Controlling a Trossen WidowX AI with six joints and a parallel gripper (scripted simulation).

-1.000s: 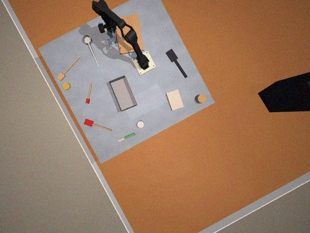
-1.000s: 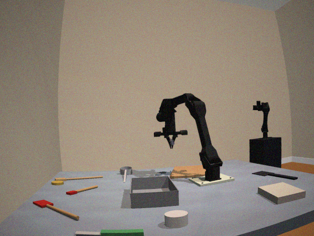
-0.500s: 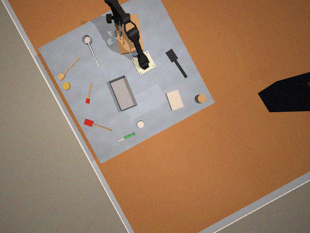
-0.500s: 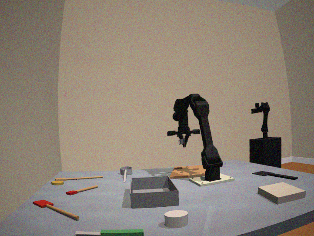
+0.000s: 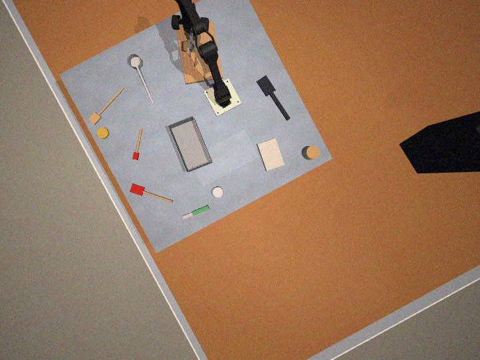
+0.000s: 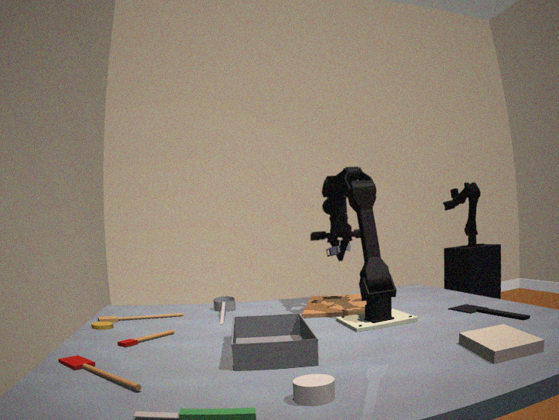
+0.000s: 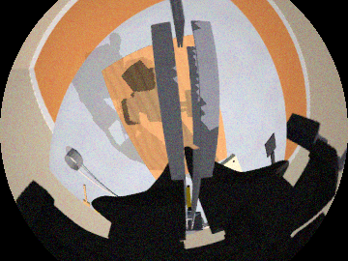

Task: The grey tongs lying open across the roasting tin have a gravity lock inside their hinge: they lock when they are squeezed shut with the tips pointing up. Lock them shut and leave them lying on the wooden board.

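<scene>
The wooden board is 15 cm below my gripper tip. The rest, counted from my gripper tip: grey roasting tin: 47 cm to the left, 36 cm ahead, 13 cm below; cream block: 79 cm to the left, 14 cm below, 4 cm behind; black spatula: 48 cm to the left, 26 cm behind, 15 cm below.
</scene>
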